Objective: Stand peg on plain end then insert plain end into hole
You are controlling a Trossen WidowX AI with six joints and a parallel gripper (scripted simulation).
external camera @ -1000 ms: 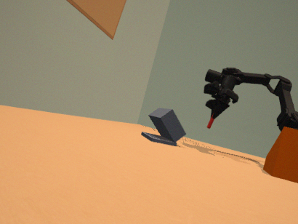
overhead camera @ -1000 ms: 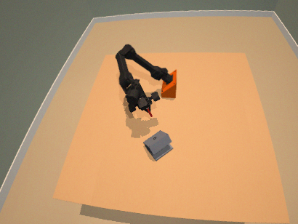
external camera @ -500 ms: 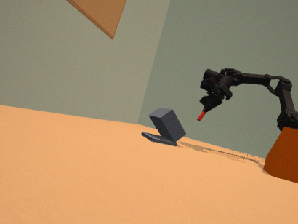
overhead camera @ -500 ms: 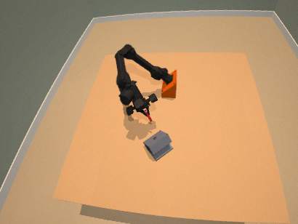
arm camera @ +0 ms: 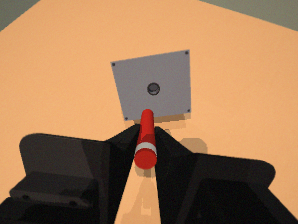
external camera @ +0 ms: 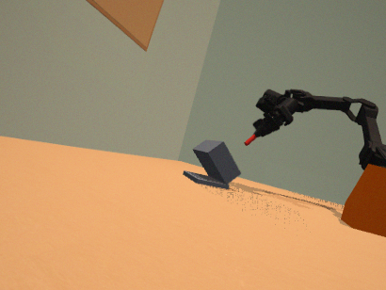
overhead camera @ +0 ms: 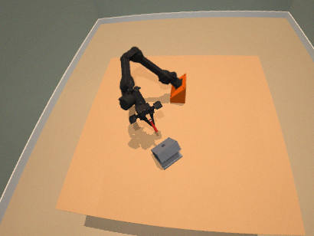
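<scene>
My gripper tip is 11 cm above the grey sloped panel, 9 cm short of it and 7 cm to the right of it. From my gripper tip the other things lie so: flat grey foot: 17 cm below, 10 cm ahead, 8 cm to the left; red peg: 1 cm to the right, 1 cm behind, 1 cm above.
</scene>
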